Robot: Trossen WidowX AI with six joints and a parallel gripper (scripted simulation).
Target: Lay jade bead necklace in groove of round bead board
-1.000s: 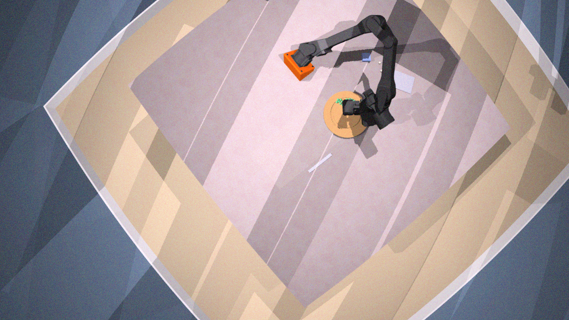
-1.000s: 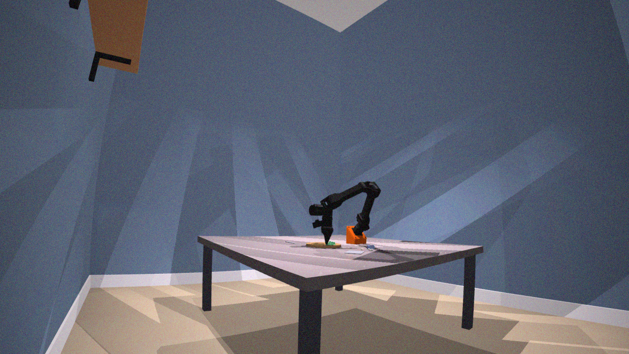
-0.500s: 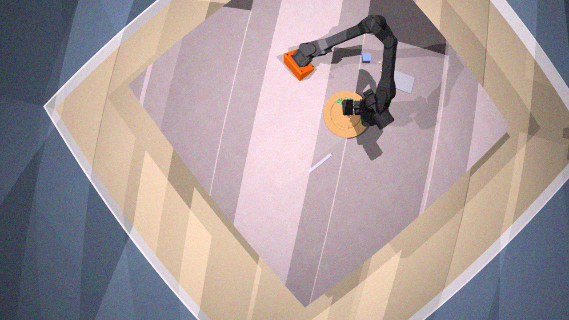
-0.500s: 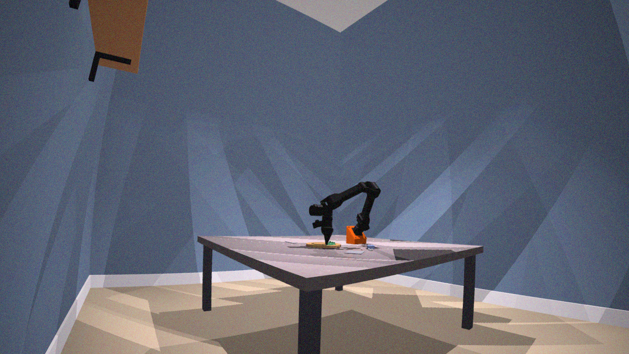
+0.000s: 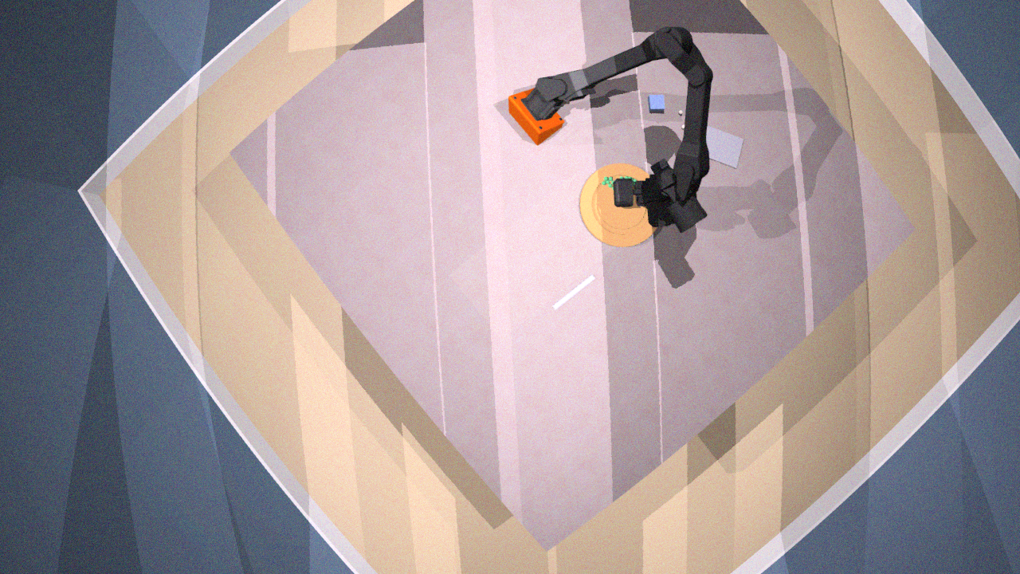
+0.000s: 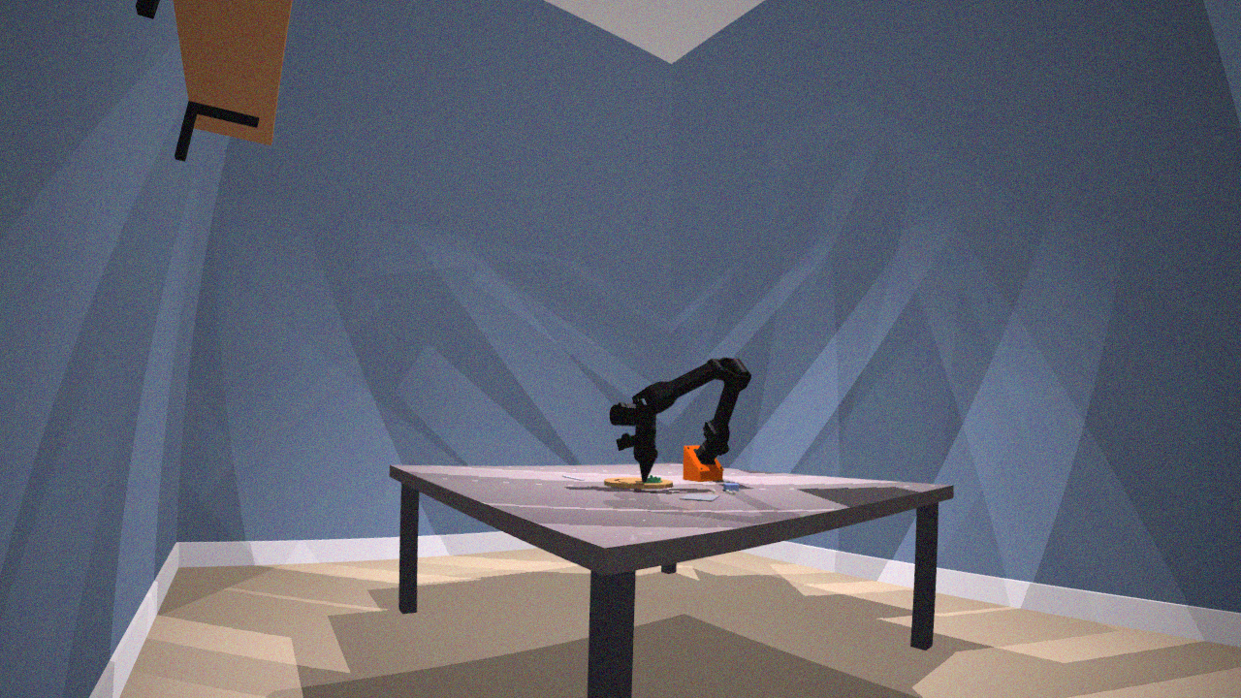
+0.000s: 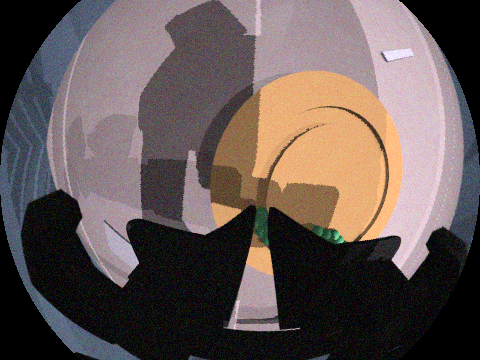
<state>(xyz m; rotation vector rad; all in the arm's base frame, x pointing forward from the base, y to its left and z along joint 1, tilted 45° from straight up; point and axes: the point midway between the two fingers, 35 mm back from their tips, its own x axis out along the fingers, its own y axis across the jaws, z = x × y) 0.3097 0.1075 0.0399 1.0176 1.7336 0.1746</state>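
Now: the round tan bead board 60 mm to the right of my gripper tip, 20 mm behind it and 10 mm below it. Round my gripper tip: white strip (270 mm to the right, 80 mm ahead, 10 mm below); then pale square sheet (240 mm to the left, 10 mm below); then blue cube (180 mm behind, 170 mm to the left, 10 mm below).
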